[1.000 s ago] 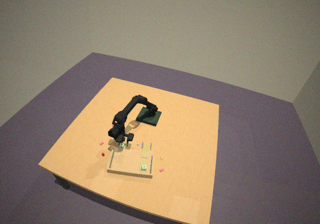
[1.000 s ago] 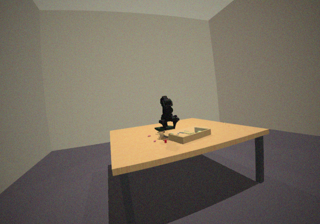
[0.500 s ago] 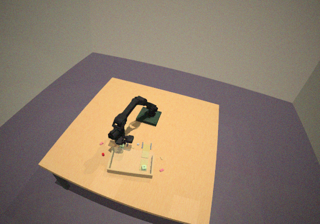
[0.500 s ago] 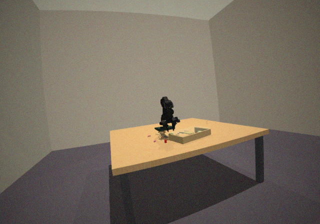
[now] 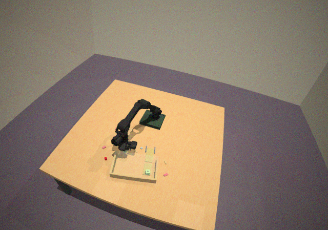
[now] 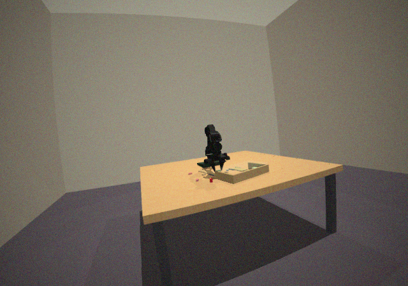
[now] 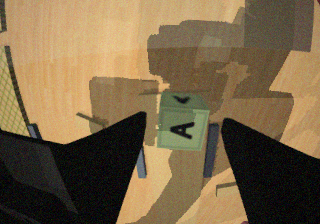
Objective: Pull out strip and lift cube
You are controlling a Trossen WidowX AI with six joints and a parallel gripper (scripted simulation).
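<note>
My gripper tip is now 80 mm past the grey disc, 110 mm to the right of it and 30 mm above it. From my gripper tip the other things lie so: red piece: 130 mm ahead, 100 mm to the right, 20 mm below; pale green cross-hatched strip: 40 mm behind, 190 mm to the left, 30 mm below.
</note>
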